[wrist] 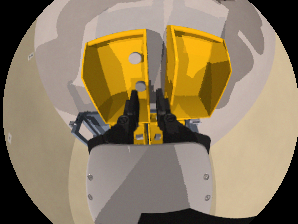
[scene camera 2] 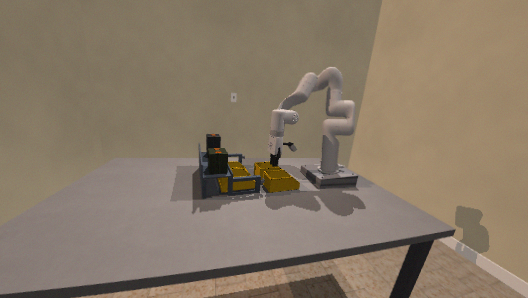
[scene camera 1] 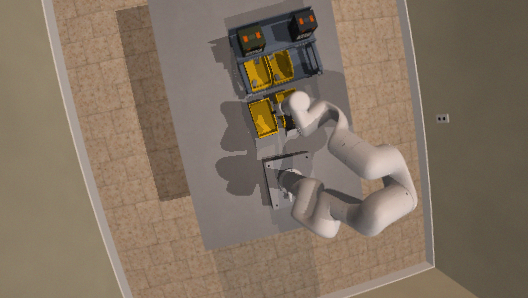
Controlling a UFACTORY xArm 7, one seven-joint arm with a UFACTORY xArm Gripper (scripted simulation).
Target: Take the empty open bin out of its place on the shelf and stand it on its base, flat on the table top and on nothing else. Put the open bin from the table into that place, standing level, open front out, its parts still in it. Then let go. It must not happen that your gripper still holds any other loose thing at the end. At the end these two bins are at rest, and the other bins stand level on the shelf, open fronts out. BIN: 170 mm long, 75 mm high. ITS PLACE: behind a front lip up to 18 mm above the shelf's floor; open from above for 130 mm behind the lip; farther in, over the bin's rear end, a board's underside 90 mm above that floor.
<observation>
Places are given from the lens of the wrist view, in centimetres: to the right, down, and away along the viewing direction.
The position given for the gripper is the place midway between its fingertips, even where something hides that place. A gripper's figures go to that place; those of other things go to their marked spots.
gripper (wrist: 147,97): 0, -2, 13
yellow open bin (wrist: 107,75): -10, -8, 19
yellow open bin (wrist: 204,68): 12, -10, 18
</observation>
